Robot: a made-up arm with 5 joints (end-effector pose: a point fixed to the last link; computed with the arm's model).
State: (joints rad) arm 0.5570 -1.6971 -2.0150 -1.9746 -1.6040
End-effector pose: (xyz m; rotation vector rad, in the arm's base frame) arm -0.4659 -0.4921 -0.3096 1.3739 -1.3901 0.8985
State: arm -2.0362 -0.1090 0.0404 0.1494 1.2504
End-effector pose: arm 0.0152 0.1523 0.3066 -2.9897 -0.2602 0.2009
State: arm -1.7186 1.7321 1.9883 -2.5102 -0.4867
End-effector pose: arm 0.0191 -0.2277 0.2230 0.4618 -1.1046 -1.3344
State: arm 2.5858 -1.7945 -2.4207 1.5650 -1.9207
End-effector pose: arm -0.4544 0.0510 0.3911 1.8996 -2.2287 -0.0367
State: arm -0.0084 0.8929 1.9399 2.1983 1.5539
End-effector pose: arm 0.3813 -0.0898 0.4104 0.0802 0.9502 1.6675
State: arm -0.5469 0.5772 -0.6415 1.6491 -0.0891
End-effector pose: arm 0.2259 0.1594 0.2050 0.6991 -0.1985 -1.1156
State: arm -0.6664 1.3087 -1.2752 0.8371 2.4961
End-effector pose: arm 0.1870 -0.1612 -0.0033 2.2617 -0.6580 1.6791
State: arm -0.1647 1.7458 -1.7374 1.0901 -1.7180
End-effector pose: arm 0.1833 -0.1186 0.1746 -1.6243 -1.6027 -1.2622
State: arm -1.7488 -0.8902 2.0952 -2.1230 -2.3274
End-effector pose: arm -0.1429 0.5354 0.3540 -0.5271 -0.4295 0.7930
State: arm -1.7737 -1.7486 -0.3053 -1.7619 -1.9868
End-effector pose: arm -0.4525 0.2438 -0.0257 1.5720 -1.6332 0.5221
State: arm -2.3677 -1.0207 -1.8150 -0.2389 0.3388
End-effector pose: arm -0.0357 0.5206 0.1535 -1.4023 1.3218 -1.6079
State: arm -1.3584 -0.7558 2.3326 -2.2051 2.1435
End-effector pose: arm 0.0150 0.4674 0.0003 -2.6440 -0.9159 0.5640
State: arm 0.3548 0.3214 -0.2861 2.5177 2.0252
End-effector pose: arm 0.2669 0.0751 -0.0787 1.1785 -2.3941 -0.7449
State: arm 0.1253 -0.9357 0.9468 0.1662 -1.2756
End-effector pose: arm -0.0114 0.2398 -0.5401 -1.6764 1.4443 -0.4682
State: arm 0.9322 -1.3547 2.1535 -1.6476 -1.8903
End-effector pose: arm -0.3129 -0.3429 -0.4024 2.3659 -1.9313 -0.3277
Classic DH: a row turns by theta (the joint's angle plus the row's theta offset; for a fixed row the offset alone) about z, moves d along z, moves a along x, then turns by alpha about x. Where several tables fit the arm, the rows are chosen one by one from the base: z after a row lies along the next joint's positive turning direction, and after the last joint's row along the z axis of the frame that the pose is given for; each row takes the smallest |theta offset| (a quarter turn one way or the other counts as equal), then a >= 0, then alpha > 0; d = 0 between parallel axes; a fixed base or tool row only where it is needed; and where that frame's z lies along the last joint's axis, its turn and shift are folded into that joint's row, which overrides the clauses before.
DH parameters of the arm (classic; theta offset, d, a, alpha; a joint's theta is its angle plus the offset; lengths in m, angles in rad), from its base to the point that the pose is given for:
base (fixed): -1.5708 0.13 0 1.5708
joint 1: -1.5708 0.1 0.08 -1.5708
joint 2: 1.5708 0.04 0.38 1.5708
joint 3: 0.6288 0 -0.136 0
joint 4: 0.942 0.22 -0.09 1.5708
joint 5: 0 -0.15 -0.07 1.5708
tool (fixed): 1.5708 0.1 0 0

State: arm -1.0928 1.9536 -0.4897 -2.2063 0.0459
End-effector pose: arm -0.1087 -0.3301 0.0465 -1.4598 -1.0257 0.9063
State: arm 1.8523 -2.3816 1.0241 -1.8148 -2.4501
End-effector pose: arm -0.4910 0.0026 0.0677 -1.4166 2.2817 1.1420
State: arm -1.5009 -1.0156 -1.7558 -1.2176 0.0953
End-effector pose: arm 0.0375 0.4929 -0.2413 -1.0396 1.4142 -1.8376
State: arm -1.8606 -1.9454 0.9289 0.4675 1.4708
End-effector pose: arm -0.3586 0.2698 0.4643 1.1663 1.6803 -0.5653
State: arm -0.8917 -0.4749 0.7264 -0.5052 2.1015
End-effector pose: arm -0.0204 0.3376 -0.0206 2.8462 0.3887 -0.6548
